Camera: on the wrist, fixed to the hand. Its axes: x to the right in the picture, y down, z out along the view.
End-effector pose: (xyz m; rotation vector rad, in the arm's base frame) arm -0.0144 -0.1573 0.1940 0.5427 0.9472 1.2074
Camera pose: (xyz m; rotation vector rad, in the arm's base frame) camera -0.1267 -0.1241 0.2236 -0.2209 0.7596 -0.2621
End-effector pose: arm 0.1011 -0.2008 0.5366 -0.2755 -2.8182 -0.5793
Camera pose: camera 0.1239 -0.1450 0.6413 -1.7122 2.1091 0.7353
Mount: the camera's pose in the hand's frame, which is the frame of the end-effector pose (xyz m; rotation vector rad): 0.0151 0.0935 -0.0750 -0.0951 -0.2382 -1.6000
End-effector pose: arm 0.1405 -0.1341 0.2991 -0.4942 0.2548 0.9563
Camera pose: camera 0.0719 -0.1169 0.2012 -0.4863 -0.4003 -0.5466
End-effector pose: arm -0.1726 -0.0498 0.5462 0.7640 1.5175 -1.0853
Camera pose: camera -0.1215 0.0537 0.5105 -0.8912 1.8392 -2.0489
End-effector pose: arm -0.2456 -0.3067 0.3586 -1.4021 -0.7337 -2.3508
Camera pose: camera -0.2601 -0.4263 0.3678 0.5920 1.2124 1.5133
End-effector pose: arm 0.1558 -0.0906 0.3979 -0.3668 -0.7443 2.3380
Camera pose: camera 0.1303 -0.1083 0.2811 0.3990 -0.7824 0.8190
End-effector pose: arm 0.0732 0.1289 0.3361 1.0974 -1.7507 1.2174
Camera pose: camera -0.0120 0.2145 0.3401 1.9428 -0.5306 -0.0193
